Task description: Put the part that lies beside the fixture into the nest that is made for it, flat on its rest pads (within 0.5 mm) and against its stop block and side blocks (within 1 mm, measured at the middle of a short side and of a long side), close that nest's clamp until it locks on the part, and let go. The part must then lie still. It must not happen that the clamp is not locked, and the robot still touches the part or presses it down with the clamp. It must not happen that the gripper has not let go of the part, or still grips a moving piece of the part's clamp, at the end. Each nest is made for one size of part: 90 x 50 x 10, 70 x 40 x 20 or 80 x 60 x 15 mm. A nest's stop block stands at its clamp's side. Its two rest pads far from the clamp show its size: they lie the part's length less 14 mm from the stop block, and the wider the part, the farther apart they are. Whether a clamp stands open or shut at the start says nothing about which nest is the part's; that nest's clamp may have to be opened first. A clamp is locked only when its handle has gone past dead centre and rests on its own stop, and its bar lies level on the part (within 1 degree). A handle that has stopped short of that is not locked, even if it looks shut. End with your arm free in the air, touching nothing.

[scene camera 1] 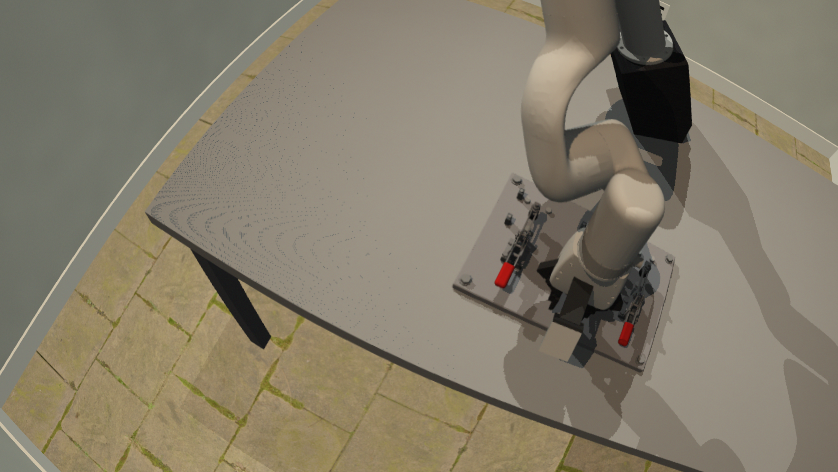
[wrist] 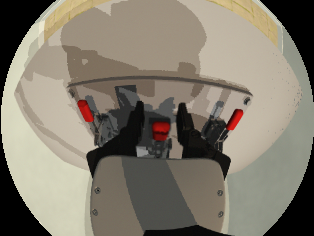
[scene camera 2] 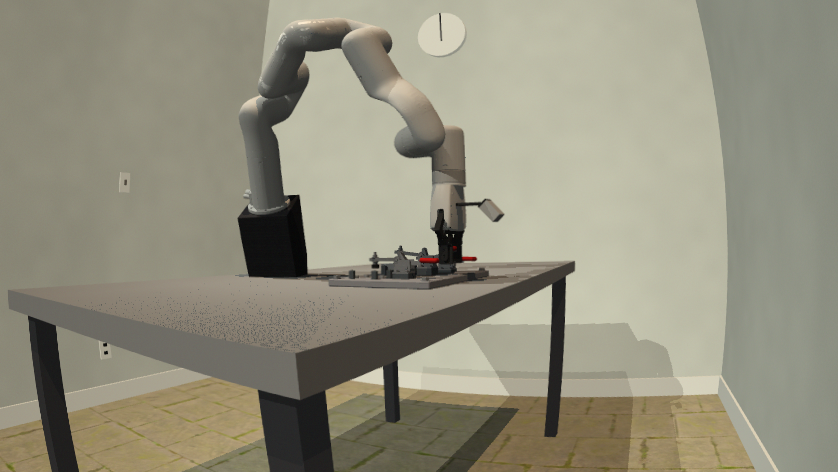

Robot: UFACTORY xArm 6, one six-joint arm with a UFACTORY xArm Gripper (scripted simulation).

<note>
In view: the gripper [scene camera 2: 450, 263] and a fixture plate [wrist: 115, 97].
The gripper shows as well in the wrist view [wrist: 160, 110].
</note>
